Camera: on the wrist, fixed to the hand. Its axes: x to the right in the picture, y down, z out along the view.
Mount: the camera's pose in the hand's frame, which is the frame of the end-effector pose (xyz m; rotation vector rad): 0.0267 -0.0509 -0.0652 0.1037 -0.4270 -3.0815
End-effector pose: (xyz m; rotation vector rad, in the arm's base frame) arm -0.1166 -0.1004 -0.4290 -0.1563 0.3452 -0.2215
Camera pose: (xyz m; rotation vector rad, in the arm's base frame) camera -0.1246 -0.1633 -0.4884 0.4612 0.6378 2.8994
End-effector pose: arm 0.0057 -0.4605 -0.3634 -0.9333 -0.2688 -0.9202
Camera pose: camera -0.0290 -0.5400 -0.3580 -0.2129 1.3873 1.8080
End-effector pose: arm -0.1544 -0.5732 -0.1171 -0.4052 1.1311 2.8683
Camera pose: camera -0.1590 -0.5815 -0.2035 -0.4749 -0.1924 0.0068
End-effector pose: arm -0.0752 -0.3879 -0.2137 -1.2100 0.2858 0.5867
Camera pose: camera -0.0181 -0.4533 -0.2092 -0.1995 -1.7063 -1.8145
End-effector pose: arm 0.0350 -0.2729 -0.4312 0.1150 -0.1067 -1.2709
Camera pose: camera 0.0040 -0.3115 -0.5027 0.0106 0.1805 1.8858
